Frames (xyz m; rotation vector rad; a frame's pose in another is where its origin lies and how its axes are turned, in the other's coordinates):
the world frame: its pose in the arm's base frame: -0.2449 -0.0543 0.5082 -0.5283 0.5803 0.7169
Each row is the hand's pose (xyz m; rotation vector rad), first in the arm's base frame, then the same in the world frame.
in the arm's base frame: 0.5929 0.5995 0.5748 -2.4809 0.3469 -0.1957
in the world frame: 0.7647 -0.2088 0.7110 -1.6011 0.8826 -0.9525
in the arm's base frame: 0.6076 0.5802 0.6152 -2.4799 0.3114 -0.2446
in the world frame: 0.7388 -0.2417 0.7325 -1.6059 0.8691 -1.0036
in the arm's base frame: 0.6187 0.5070 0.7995 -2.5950 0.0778 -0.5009
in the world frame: 0.5930 -0.3418 0.8229 -1.7669 0.8306 -1.2627
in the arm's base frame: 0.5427 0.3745 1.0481 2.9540 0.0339 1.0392
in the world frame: 0.3254 -0.4321 0.8961 -2.1261 1.1652 -1.6044
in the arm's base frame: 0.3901 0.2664 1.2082 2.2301 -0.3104 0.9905
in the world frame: 0.0792 -0.4293 0.8975 1.9185 -1.6557 1.1916
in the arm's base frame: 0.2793 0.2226 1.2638 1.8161 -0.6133 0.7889
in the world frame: -0.0445 -0.3902 0.8765 1.6018 -1.8686 0.6741
